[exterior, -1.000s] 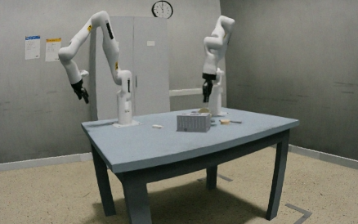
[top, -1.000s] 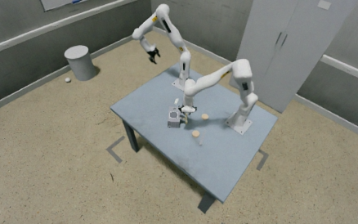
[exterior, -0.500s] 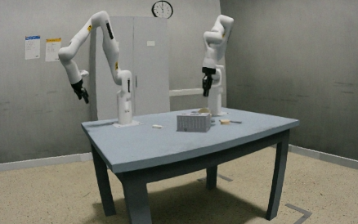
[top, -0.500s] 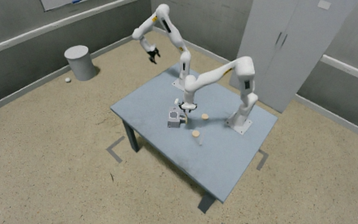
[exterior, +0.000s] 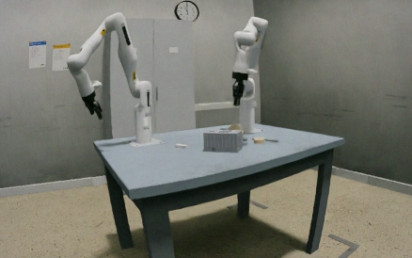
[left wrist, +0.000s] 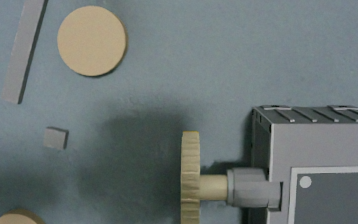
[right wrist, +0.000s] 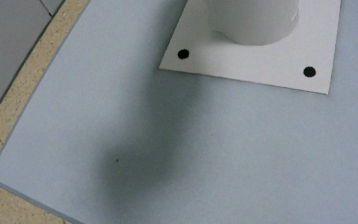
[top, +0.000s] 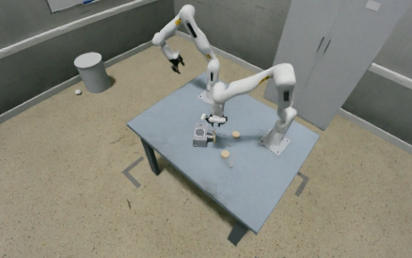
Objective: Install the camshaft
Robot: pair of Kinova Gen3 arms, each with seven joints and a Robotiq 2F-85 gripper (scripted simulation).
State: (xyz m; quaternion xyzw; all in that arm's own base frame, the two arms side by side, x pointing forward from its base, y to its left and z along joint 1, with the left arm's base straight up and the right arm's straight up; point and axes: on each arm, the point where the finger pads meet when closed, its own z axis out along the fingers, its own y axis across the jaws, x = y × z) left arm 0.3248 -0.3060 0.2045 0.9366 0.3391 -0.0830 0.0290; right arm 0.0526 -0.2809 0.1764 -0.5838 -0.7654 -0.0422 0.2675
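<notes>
The tan camshaft gear lies 14 cm below my left hand, 4 cm to the right of it and 2 cm ahead of it. Also, from my left hand: tan disc: 19 cm below, 12 cm to the left, 1 cm ahead; small grey block: 20 cm below, 9 cm to the left, 7 cm behind; crank gear: 14 cm below, 6 cm behind, 5 cm to the right.
</notes>
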